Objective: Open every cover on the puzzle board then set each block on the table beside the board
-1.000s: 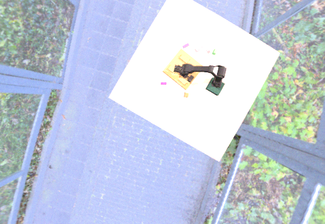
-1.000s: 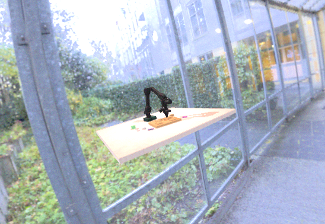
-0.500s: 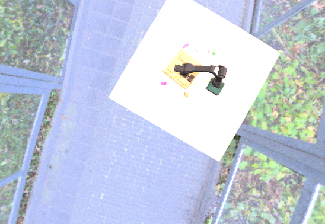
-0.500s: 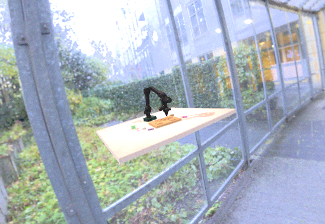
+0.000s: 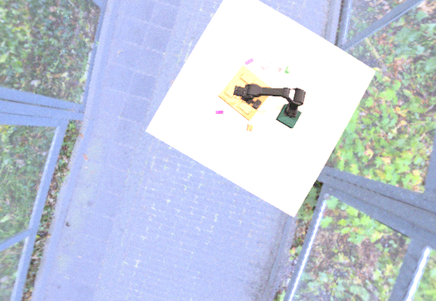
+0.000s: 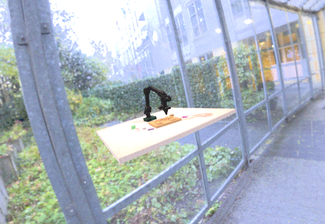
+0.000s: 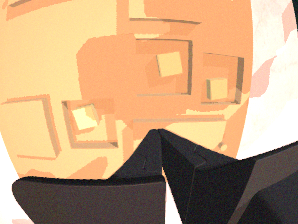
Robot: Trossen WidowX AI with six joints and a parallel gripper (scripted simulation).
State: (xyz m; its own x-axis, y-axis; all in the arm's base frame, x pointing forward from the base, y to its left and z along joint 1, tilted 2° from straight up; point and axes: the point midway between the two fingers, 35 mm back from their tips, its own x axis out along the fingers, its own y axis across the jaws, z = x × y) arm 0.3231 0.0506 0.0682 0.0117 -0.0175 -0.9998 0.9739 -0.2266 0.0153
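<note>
Right now the puzzle board is 30 mm ahead of my gripper tip, 60 mm to the right of it and 50 mm below it. Round my gripper tip: lilac block: 90 mm ahead, 300 mm to the right, 60 mm below; green block: 200 mm behind, 350 mm to the right, 50 mm below; pink block: 140 mm ahead, 140 mm to the left, 60 mm below.
</note>
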